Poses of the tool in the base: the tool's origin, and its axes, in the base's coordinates. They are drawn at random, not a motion.
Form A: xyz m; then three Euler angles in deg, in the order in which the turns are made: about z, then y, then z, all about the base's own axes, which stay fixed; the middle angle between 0 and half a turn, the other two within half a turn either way.
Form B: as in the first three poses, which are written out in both.
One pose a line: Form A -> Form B
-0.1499 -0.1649 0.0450 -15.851 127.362 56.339 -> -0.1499 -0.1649 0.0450 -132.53 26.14 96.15
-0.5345 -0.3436 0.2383 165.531 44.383 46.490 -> -0.5345 -0.3436 0.2383 -35.37 28.79 -138.62
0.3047 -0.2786 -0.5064 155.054 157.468 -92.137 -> 0.3047 -0.2786 -0.5064 157.48 -0.82 67.03
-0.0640 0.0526 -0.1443 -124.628 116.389 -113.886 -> -0.0640 0.0526 -0.1443 118.49 -21.27 156.51
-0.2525 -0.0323 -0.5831 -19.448 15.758 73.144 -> -0.2525 -0.0323 -0.5831 -15.11 4.52 54.30
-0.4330 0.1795 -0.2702 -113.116 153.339 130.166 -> -0.4330 0.1795 -0.2702 -159.01 -16.82 -60.14
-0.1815 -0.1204 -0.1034 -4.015 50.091 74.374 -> -0.1815 -0.1204 -0.1034 -49.03 11.92 75.81
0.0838 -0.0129 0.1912 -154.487 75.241 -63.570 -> 0.0838 -0.0129 0.1912 73.61 25.49 122.73
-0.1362 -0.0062 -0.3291 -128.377 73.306 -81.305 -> -0.1362 -0.0062 -0.3291 73.12 8.33 144.14
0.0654 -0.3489 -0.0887 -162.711 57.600 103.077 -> 0.0654 -0.3489 -0.0887 -56.92 -11.01 -65.62
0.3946 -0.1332 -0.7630 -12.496 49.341 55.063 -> 0.3946 -0.1332 -0.7630 -43.67 25.75 53.03
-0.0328 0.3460 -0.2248 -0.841 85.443 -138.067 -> -0.0328 0.3460 -0.2248 83.20 -47.87 -95.90
